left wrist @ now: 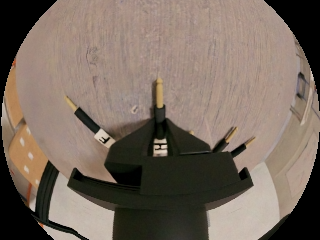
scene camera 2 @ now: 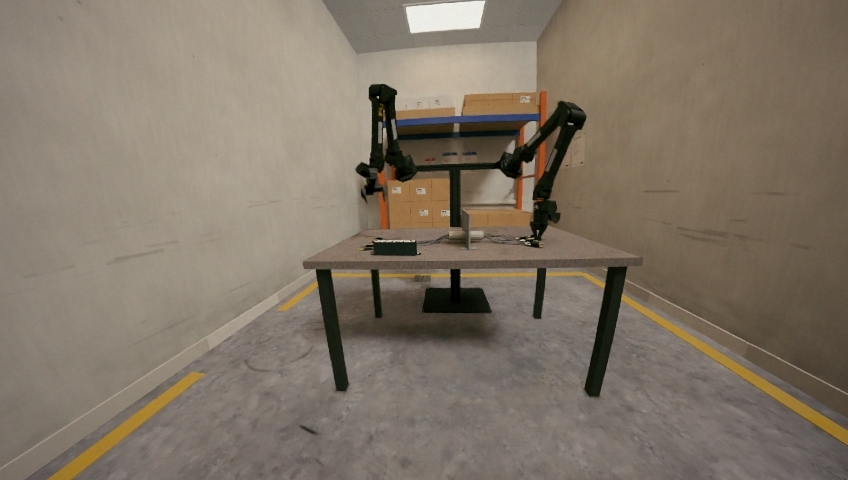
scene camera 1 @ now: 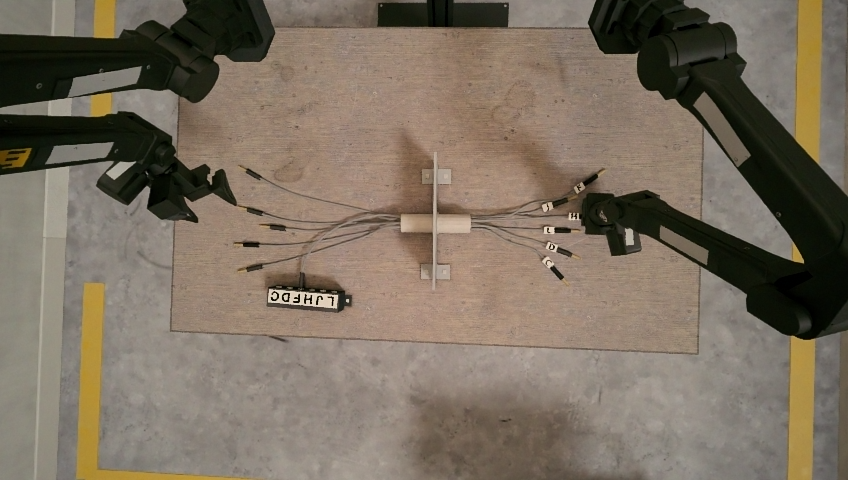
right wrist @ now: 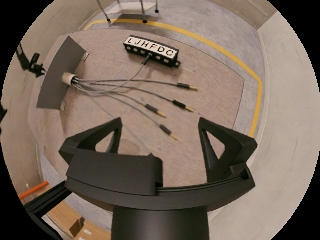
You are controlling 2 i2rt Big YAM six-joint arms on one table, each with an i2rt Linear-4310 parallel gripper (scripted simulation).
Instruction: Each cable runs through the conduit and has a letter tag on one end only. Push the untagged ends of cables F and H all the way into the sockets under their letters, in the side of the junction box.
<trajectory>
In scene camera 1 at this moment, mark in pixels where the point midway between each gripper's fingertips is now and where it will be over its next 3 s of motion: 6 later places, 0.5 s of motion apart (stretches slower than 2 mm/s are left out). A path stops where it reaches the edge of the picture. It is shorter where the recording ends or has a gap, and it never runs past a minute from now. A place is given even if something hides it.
My left gripper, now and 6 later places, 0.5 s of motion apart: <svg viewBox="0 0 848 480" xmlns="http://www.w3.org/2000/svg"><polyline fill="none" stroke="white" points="585,217 586,219 592,218 593,217 559,265 504,301 433,329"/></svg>
My right gripper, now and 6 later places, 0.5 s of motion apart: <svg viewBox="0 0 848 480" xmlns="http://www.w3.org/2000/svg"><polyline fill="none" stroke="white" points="217,212 221,218 234,223 250,226 265,228 274,227 276,227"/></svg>
</trajectory>
